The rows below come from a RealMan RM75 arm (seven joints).
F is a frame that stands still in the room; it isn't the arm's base.
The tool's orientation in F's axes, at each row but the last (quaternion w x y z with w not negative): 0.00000, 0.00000, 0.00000, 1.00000; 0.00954, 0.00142, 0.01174, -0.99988; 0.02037, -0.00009, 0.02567, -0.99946; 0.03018, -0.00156, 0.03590, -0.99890; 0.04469, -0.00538, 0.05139, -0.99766; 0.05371, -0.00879, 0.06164, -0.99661; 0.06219, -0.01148, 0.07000, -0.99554
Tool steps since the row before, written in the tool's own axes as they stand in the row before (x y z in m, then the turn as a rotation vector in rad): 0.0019, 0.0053, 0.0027, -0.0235, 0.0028, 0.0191; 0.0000, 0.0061, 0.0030, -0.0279, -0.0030, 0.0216; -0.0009, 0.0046, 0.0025, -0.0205, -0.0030, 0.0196; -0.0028, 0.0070, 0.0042, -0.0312, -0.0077, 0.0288; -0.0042, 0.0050, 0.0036, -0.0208, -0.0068, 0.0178; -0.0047, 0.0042, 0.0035, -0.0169, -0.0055, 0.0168; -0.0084, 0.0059, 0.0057, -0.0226, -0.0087, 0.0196
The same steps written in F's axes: -0.0019, -0.0053, 0.0027, 0.0235, -0.0028, 0.0191; 0.0001, -0.0062, 0.0029, 0.0278, 0.0030, 0.0217; 0.0011, -0.0047, 0.0023, 0.0204, 0.0028, 0.0197; 0.0032, -0.0071, 0.0037, 0.0308, 0.0075, 0.0292; 0.0047, -0.0049, 0.0030, 0.0204, 0.0068, 0.0183; 0.0052, -0.0041, 0.0029, 0.0166, 0.0052, 0.0172; 0.0092, -0.0055, 0.0047, 0.0220, 0.0087, 0.0203
